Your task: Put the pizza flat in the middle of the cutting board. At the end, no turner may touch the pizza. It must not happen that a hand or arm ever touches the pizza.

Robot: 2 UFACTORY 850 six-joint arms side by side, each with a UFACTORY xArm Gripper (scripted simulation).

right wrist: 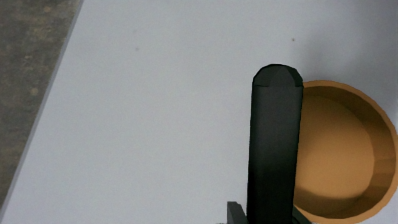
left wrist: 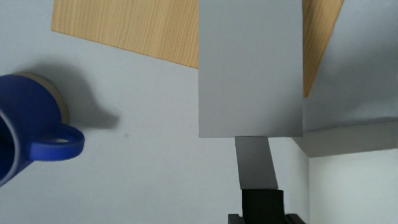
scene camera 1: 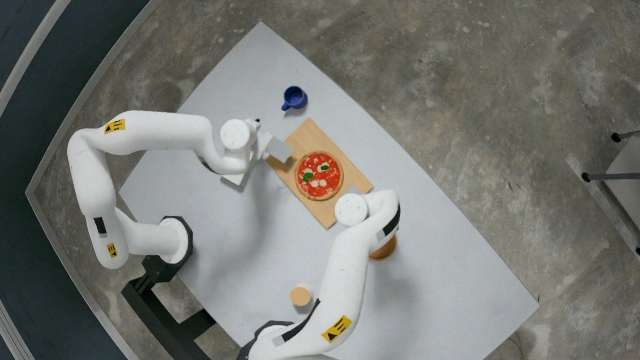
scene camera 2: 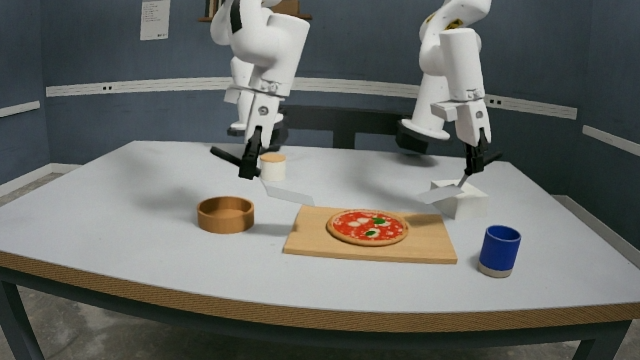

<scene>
A pizza shows in scene camera 1 and in scene camera 2; in the right wrist view it is out of frame, in the left wrist view it is out of frame. The same spot on the pizza: (scene camera 1: 318, 175) is (scene camera 2: 368, 226).
</scene>
